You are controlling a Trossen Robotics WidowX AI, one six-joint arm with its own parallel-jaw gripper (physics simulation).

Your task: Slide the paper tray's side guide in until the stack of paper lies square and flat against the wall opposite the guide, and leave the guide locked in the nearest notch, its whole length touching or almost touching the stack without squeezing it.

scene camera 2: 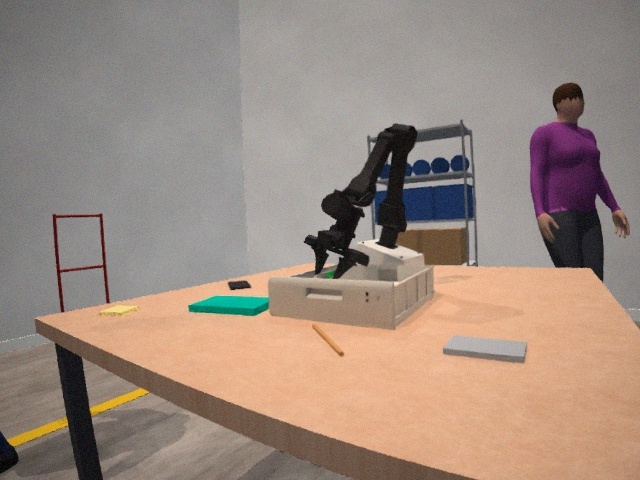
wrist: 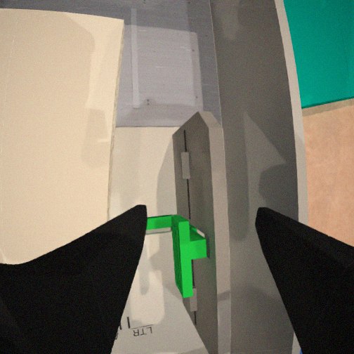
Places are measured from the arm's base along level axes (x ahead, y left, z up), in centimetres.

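Where they show: arm's base, origin of the base link: [scene camera 2: 386,245].
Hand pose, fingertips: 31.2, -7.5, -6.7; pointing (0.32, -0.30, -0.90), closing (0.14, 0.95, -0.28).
Observation:
Things, the pixels of their top centre, and the offset from my fingertips, as dx, dy, dz. "spot": a spot on its surface instead.
- beige paper tray, surface spot: [scene camera 2: 289,305] spot: +18.7, +0.8, -3.0
- teal block, middle of its top: [scene camera 2: 233,301] +14.8, -19.8, -4.3
- pencil, middle of its top: [scene camera 2: 326,336] +29.0, +15.6, -5.4
- grey slab, middle of its top: [scene camera 2: 485,345] +26.4, +42.9, -5.1
- dark flat object, middle of its top: [scene camera 2: 238,283] -13.1, -42.8, -5.3
The beige paper tray [scene camera 2: 289,305] [wrist: 260,75] stands on the table. In the wrist view the cream paper stack [wrist: 55,125] lies at the left; its far wall side is out of view. The grey side guide [wrist: 202,190] stands upright right of the stack, with a gap between them, and apart from the tray's right wall. A green lever [wrist: 185,270] sits on its stack-facing side. My gripper [scene camera 2: 327,275] [wrist: 201,214] is open, pointing down into the tray. Its left finger is on the stack side of guide and lever, its right finger on the wall side. The tray's front wall hides the stack in the scene view.
A teal block [scene camera 2: 230,304] [wrist: 325,50] lies close beside the tray. A pencil [scene camera 2: 327,339] and a grey slab [scene camera 2: 485,349] lie in front. Yellow notes [scene camera 2: 119,310] and a dark flat object [scene camera 2: 239,284] lie farther left.

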